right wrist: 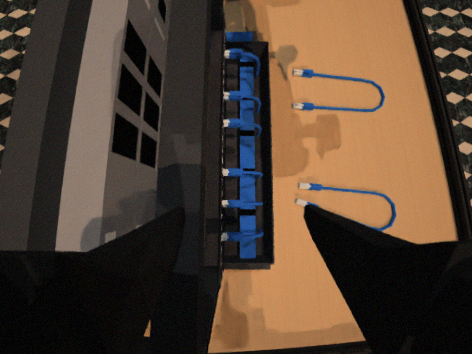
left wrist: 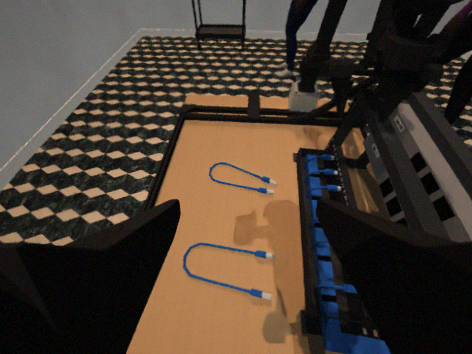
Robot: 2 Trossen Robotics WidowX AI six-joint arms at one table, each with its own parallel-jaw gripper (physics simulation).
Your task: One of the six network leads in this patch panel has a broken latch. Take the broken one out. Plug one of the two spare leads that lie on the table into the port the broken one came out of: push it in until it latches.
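Frame: origin at the left arm's base, x ahead, y left, z up, level; centimetres.
Seen in the pictures: left gripper, fingertip midpoint: [left wrist: 248, 206]; right gripper, fingertip midpoint: [right wrist: 244, 212] [left wrist: 360, 119]; right arm's base, link origin: [left wrist: 305, 87].
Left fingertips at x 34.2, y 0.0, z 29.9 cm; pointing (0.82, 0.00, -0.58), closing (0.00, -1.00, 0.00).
Observation:
A point is followed by its place in that frame.
The patch panel [left wrist: 303, 220] @(x 47.3, y -16.7, z -6.0 cm) [right wrist: 270, 150] @(x 51.1, y -17.5, z -4.5 cm) is a long black frame with several blue leads plugged along it in a row; one plugged lead [left wrist: 320, 189] @(x 54.8, y -21.5, z -2.5 cm) [right wrist: 242, 172] @(x 55.0, y -23.5, z -1.7 cm) shows in both views. Which latch is broken cannot be told. One spare blue lead [left wrist: 235, 185] @(x 60.9, y 0.8, z -10.4 cm) [right wrist: 350, 189] @(x 60.7, y 0.2, z -10.3 cm) lies looped on the table at the far side in the left wrist view. The other spare lead [left wrist: 225, 285] @(x 33.3, y 3.3, z -10.3 cm) [right wrist: 345, 108] @(x 41.9, y 3.3, z -10.2 cm) lies looped nearer. My left gripper [left wrist: 248, 206] @(x 34.2, y 0.0, z 29.9 cm) is open and empty, above the table and panel. My right gripper [right wrist: 244, 212] @(x 60.2, y -24.7, z 15.5 cm) is open and empty above the panel; its right finger hides part of one spare lead.
A grey and black equipment rack [left wrist: 430, 145] @(x 55.0, y -38.0, z 13.3 cm) [right wrist: 82, 150] @(x 53.5, y -37.5, z 13.3 cm) stands behind the panel. A dark rail [left wrist: 220, 118] @(x 92.8, y 6.8, z -9.4 cm) [right wrist: 440, 110] @(x 45.5, y 26.0, z -9.2 cm) edges the wooden table [left wrist: 235, 140] @(x 81.5, y 0.7, z -10.8 cm) [right wrist: 310, 290] @(x 80.3, y -12.3, z -10.8 cm). The other arm shows at the upper right in the left wrist view. A dark stand [left wrist: 220, 32] is farther off.

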